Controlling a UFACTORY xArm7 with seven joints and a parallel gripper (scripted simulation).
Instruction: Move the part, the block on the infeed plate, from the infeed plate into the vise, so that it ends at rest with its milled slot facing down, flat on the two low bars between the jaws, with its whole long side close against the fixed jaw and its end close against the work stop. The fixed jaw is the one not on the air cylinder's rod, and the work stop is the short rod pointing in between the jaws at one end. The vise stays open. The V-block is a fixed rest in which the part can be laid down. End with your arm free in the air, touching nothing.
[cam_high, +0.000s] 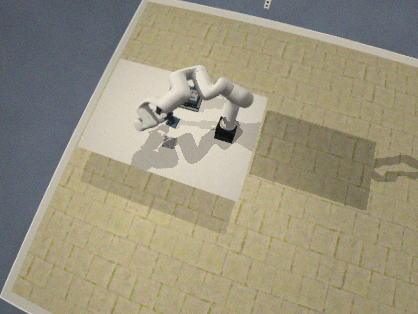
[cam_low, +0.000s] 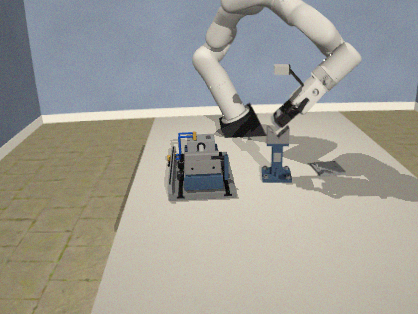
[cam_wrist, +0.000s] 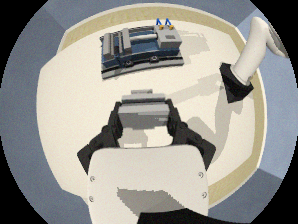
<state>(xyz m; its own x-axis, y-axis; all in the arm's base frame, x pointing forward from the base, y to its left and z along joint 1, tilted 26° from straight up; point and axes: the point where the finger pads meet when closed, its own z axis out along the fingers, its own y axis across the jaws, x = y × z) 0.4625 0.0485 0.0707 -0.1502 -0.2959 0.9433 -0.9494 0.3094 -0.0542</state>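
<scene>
My gripper is now 1 cm to the left of the part. From my hand the other things lie so: V-block post: 1 cm to the right, 13 cm below; then air cylinder: 16 cm behind, 22 cm to the right, 11 cm below; then infeed plate: 17 cm to the left, 19 cm below.
</scene>
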